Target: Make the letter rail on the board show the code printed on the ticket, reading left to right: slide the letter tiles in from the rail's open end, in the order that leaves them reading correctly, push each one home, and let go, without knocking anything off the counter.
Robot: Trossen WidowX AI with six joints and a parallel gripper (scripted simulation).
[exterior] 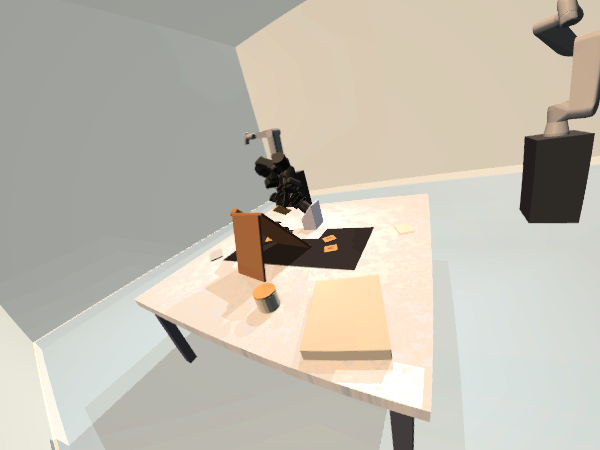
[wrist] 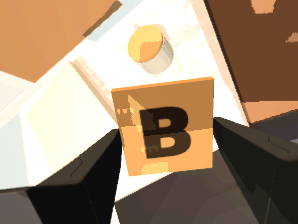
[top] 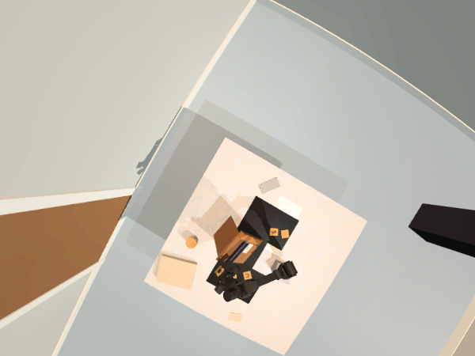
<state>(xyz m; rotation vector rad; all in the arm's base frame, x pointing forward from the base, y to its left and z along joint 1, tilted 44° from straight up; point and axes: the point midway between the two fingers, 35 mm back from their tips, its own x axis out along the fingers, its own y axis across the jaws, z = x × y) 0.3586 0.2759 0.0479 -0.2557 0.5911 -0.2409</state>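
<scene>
The white ticket lies 10 cm behind my gripper tip, 18 cm to the right of it and 16 cm below it. Also, from my gripper tip: black mat (21 cm behind, 15 cm to the right, 26 cm below); then letter tile (right at my gripper tip); then grey block (1 cm ahead, 63 cm to the right, 26 cm below).
</scene>
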